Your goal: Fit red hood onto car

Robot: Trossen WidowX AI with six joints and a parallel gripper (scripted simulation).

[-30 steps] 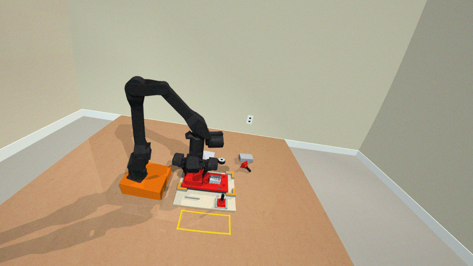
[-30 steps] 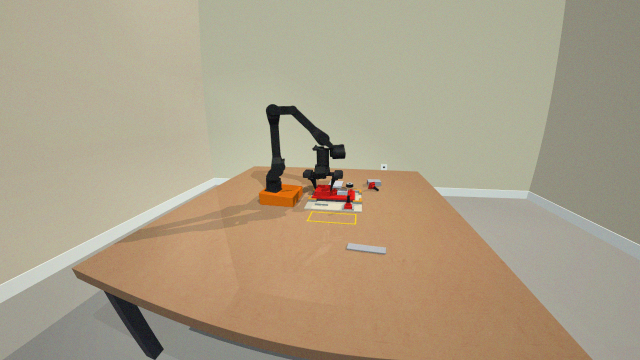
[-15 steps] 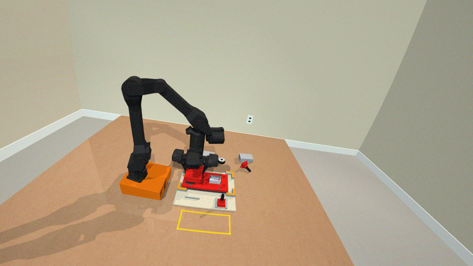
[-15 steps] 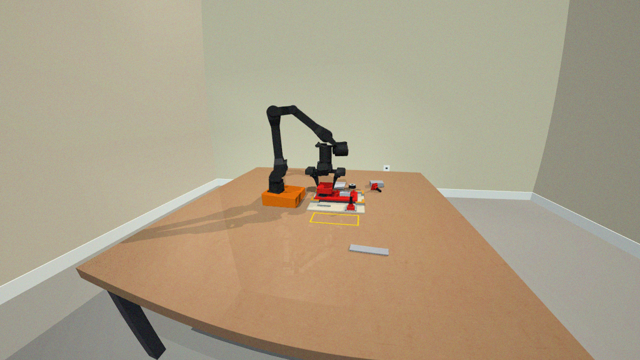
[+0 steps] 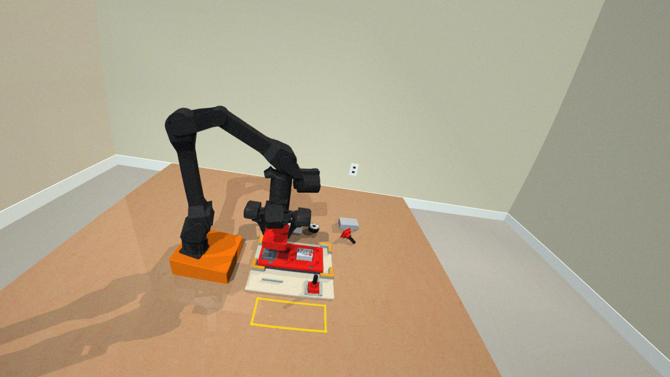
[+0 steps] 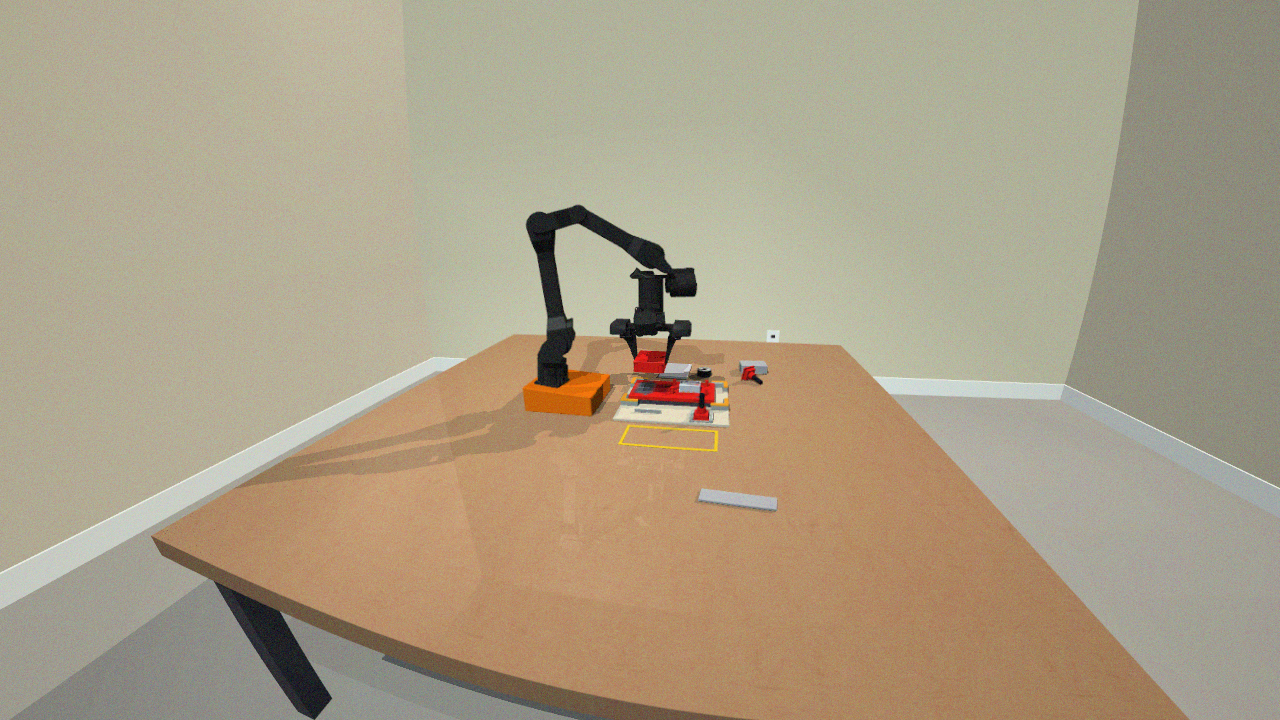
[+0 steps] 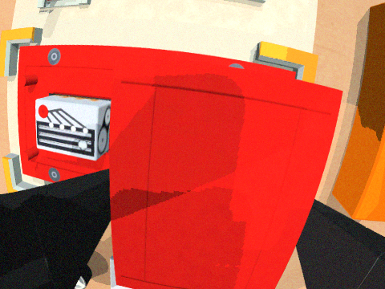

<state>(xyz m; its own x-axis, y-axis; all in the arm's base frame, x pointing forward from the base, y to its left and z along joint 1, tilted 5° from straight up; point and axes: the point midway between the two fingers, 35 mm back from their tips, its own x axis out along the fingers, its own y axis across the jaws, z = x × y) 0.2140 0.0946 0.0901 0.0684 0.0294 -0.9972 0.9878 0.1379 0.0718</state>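
My gripper tip is now 90 mm short of the grey engine block, 20 mm to the right of it and 70 mm above it. From my gripper tip the other things lie so: black wheel: 100 mm ahead, 190 mm to the left, 80 mm below; then red hood: 10 mm above; then cream jig: 70 mm ahead, 10 mm to the right, 80 mm below.
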